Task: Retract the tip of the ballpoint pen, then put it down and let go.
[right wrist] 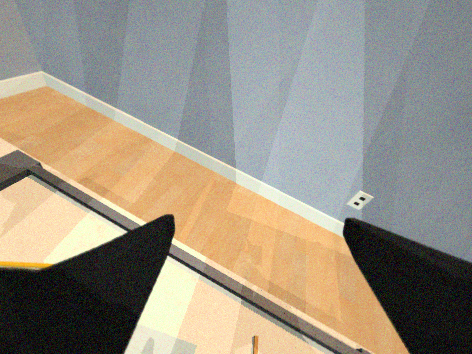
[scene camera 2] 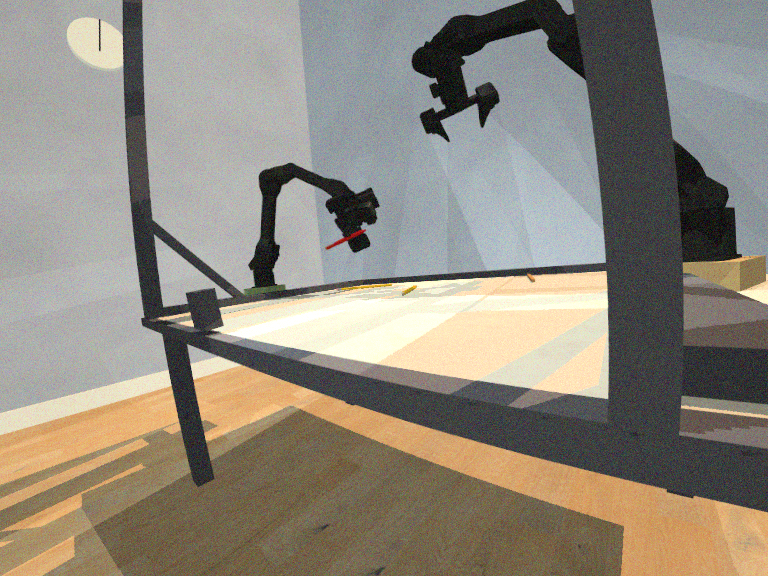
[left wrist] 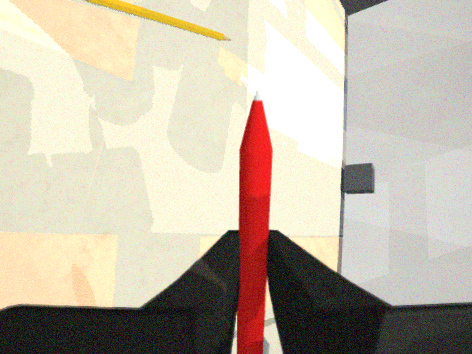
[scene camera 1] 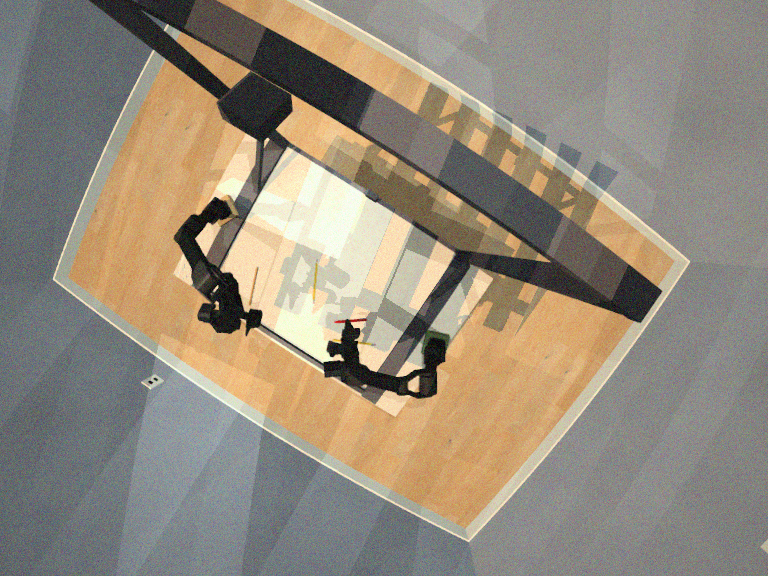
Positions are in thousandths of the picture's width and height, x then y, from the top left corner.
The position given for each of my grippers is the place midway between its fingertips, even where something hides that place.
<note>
My right gripper (scene camera 2: 606,234) is open and holds nothing. Further things: my left gripper (scene camera 2: 456,414) and a red ballpoint pen (left wrist: 541,436).
My left gripper also shows in the left wrist view (left wrist: 535,682) and in scene camera 1 (scene camera 1: 451,555). My right gripper also shows in the right wrist view (right wrist: 548,634) and in scene camera 1 (scene camera 1: 303,579). The right wrist view does not show the red ballpoint pen: it is out of frame.
</note>
